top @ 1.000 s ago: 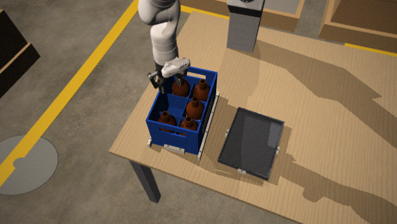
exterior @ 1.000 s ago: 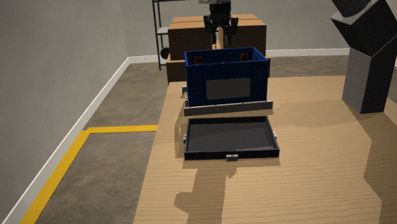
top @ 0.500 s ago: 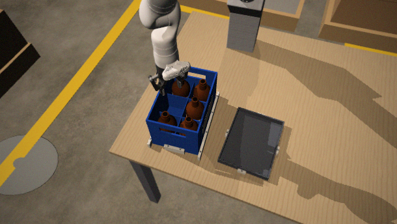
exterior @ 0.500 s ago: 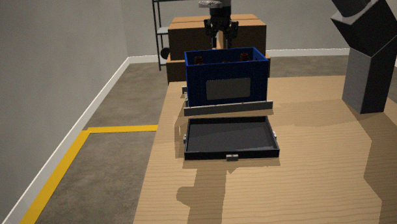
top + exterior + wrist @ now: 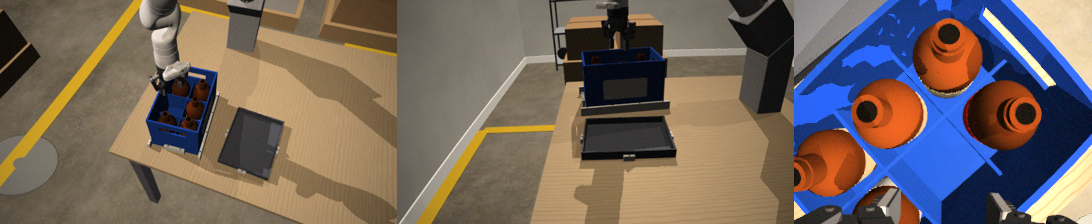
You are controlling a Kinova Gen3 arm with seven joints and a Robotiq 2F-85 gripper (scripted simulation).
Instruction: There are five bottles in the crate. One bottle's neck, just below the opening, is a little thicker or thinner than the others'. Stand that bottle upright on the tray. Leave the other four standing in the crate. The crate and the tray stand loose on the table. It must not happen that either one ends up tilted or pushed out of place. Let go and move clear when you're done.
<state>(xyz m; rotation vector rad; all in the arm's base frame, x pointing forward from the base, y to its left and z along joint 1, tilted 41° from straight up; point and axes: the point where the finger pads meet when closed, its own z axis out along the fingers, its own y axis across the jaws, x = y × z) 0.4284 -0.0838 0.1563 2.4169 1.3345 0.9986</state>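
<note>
Right now my hand is 120 mm above the blue crate, 40 mm to the right of it and 10 mm past it. The rest, counted from my hand: dark grey tray 310 mm to the left, 190 mm below, 60 mm behind.
</note>
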